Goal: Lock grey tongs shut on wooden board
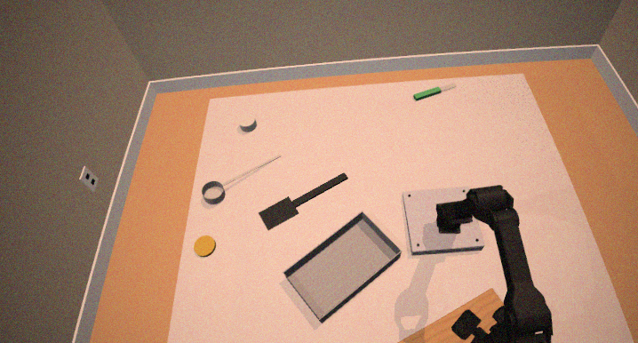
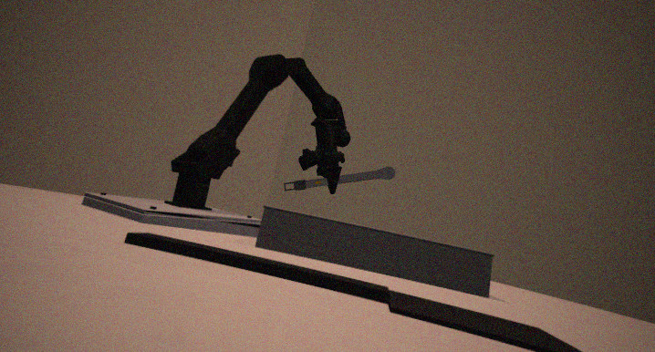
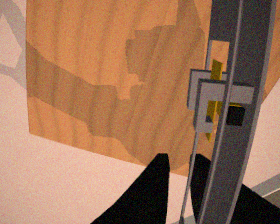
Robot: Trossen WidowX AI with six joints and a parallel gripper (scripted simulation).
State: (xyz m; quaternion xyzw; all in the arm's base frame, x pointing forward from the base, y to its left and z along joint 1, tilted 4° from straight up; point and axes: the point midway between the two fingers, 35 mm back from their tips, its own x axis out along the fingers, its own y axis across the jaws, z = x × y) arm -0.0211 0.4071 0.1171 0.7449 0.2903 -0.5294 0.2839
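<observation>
My gripper tip is 40 mm past the yellow slider, 30 mm to the left of it and 20 mm below it. The rest, counted from my gripper tip: grey roasting tin (330 mm ahead, 270 mm to the right, 110 mm below); wooden board (10 mm behind, 20 mm to the right, 130 mm below); black spatula (480 mm ahead, 490 mm to the right, 140 mm below).
</observation>
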